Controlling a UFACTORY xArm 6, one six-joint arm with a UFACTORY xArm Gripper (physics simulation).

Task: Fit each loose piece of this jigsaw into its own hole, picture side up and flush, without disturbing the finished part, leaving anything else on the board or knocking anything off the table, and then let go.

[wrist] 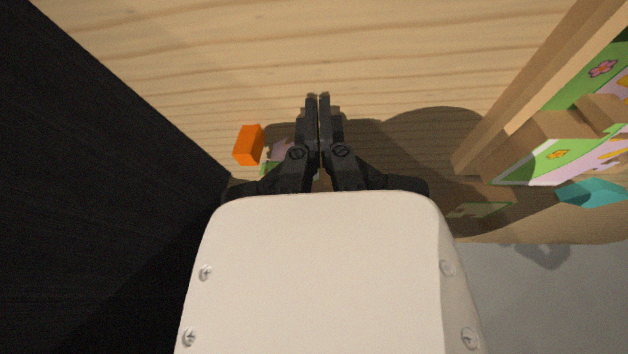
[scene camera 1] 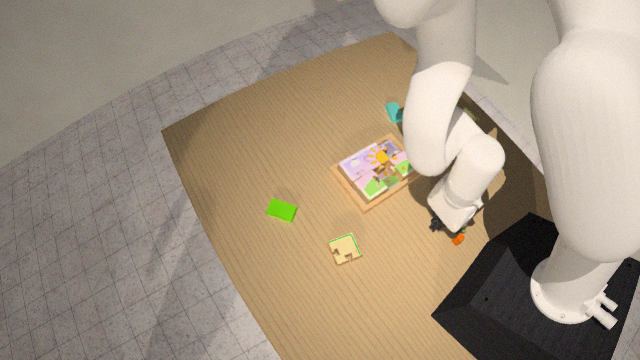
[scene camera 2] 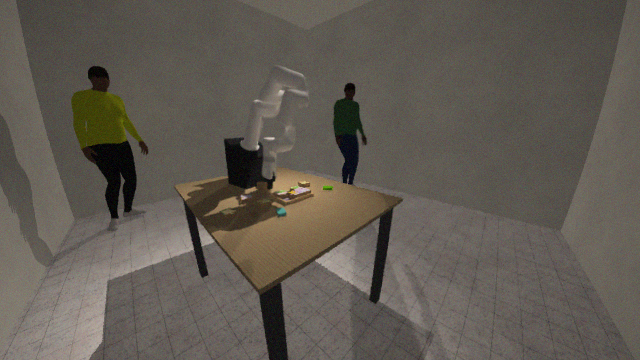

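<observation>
My gripper is shut and empty, low near the black base. A picture-up pink and green piece lies partly hidden behind its fingers in the wrist view. The wooden jigsaw board holds the joined sun picture, with brown hollows in its middle and right parts. A plain-backed piece with a green edge lies apart from the board. Another plain-backed piece lies in shadow beside the board. A pale purple piece and a greenish one lie further off.
An orange block lies close to the gripper. A teal block is beyond the board. A bright green block lies farther out. The black base rises beside the gripper.
</observation>
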